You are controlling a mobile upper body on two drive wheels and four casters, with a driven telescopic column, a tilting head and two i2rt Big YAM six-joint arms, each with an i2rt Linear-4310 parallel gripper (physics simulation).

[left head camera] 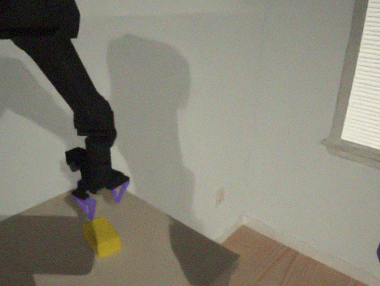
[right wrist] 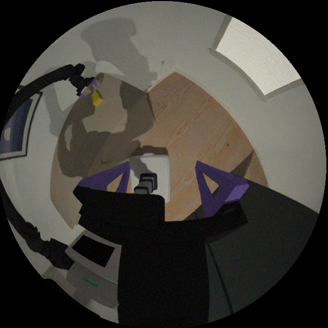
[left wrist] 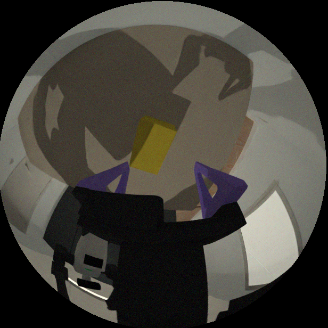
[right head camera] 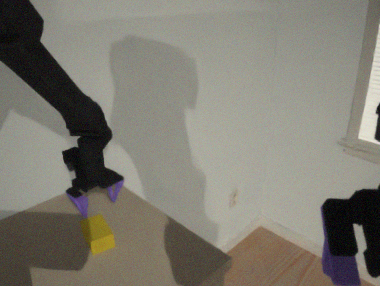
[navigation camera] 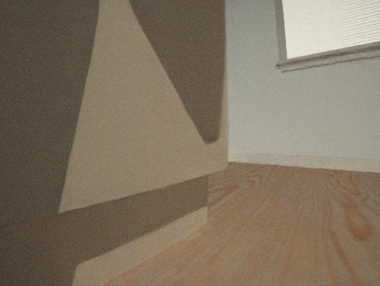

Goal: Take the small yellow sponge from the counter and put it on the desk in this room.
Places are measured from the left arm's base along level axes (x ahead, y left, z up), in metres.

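Where they show: left gripper, fingertip midpoint: (left head camera: 104, 211) (right head camera: 99, 209); right gripper, fingertip midpoint: (right head camera: 371, 267).
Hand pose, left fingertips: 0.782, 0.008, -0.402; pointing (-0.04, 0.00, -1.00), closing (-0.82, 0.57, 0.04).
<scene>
After its pixels a point has its place, as x, y, z.
The small yellow sponge (left head camera: 102, 236) {0.735, 0.009, -0.448} (right head camera: 98, 234) {0.733, 0.003, -0.448} (left wrist: 154, 147) (right wrist: 97, 98) lies on the grey-brown counter (left head camera: 150, 240) {0.772, -0.110, -0.493} (right head camera: 145, 240) {0.767, -0.112, -0.493} (left wrist: 215, 100). My left gripper (left head camera: 104, 210) {0.782, 0.008, -0.402} (right head camera: 99, 208) {0.782, 0.008, -0.402} (left wrist: 161, 165) (right wrist: 91, 91) is open with nothing between its purple fingers. It hangs over the counter, right beside the sponge in the head views; in the left wrist view the sponge lies ahead of the fingers, nearer the left one in the picture. My right gripper (right wrist: 162, 164) is open and empty, away from the sponge; part of it shows at the right edge of the right head view. I cannot make out a separate desk.
The counter's side (navigation camera: 135, 125) {0.547, -0.165, -1.163} stands close on the left in the navigation view. Wooden floor (left head camera: 280, 260) {1.572, -0.851, -1.402} (right wrist: 200, 115) (navigation camera: 280, 230) {0.701, -0.458, -1.403} lies beyond the counter's corner. Walls with a window (left head camera: 367, 85) {1.546, -1.118, -0.239} (right wrist: 255, 55) (navigation camera: 325, 25) {1.398, -1.278, -0.347} stand behind. A framed picture (right wrist: 17, 125) hangs at the left.
</scene>
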